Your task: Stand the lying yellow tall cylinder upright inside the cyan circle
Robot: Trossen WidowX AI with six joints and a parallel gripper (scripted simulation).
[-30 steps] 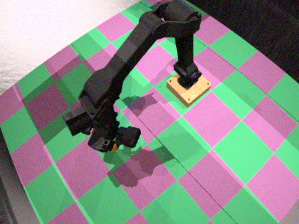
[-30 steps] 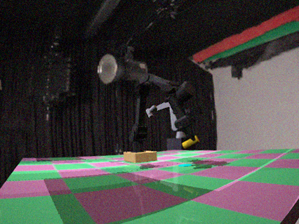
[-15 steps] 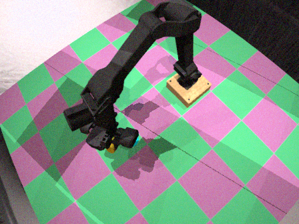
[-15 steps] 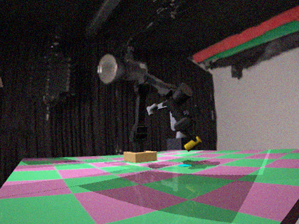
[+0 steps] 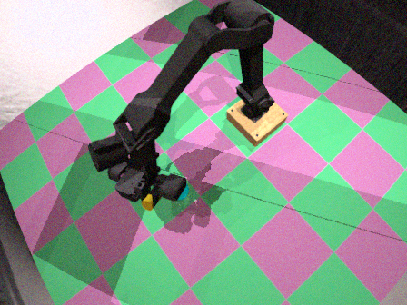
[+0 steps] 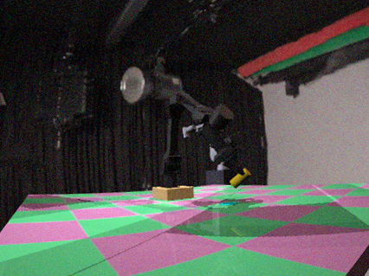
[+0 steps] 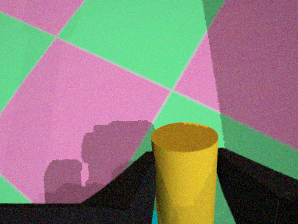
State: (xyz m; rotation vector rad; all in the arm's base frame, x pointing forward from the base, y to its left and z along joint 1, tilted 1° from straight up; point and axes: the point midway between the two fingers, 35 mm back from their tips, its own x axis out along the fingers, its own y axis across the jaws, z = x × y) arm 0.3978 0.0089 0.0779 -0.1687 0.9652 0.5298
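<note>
The cyan circle lies 10 cm below my gripper tip and 8 cm behind it. Round my gripper tip: yellow tall cylinder: 1 cm to the right, 1 cm below, 1 cm behind.
</note>
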